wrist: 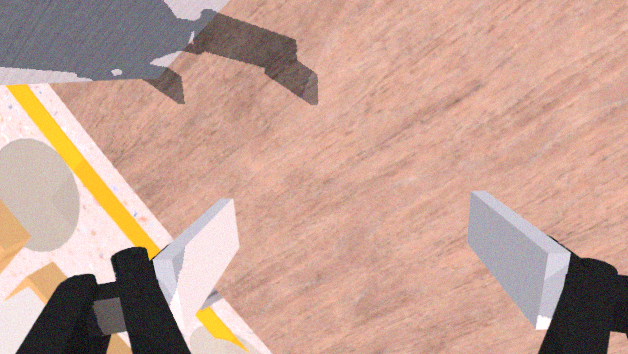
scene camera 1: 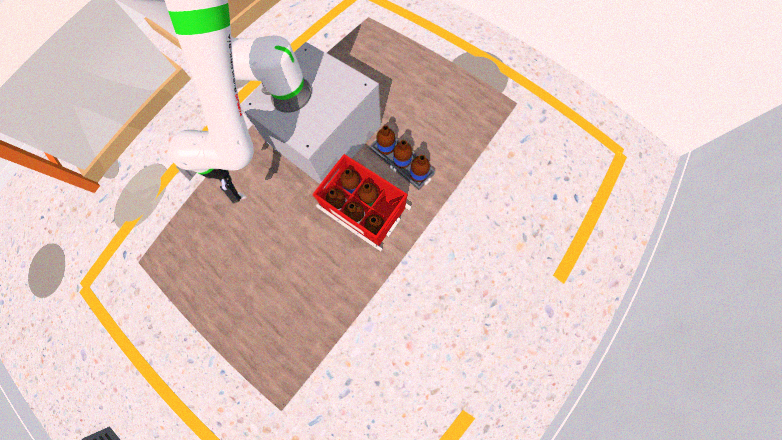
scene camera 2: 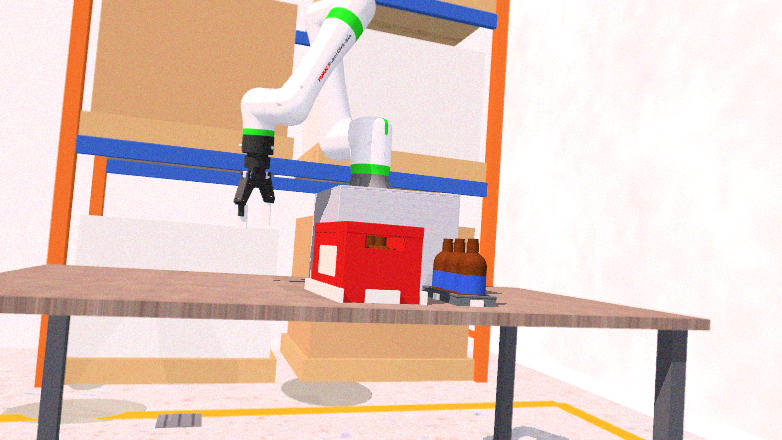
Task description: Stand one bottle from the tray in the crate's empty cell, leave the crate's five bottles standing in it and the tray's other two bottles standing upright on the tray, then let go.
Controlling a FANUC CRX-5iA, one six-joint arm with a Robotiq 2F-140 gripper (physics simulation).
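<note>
The red crate stands on the table. Its five brown bottles stand in it, and its empty cell is at the right end of the row nearer the tray in scene camera 1. The dark tray lies beside the crate. Three upright brown bottles with blue labels stand on it in a row: one bottle, a middle bottle and an end bottle. My gripper is open and empty, high above the table, away from crate and tray.
The grey robot pedestal stands behind the crate and close to it. The wooden table carries crate and tray. A storage rack with boxes stands behind the arm.
</note>
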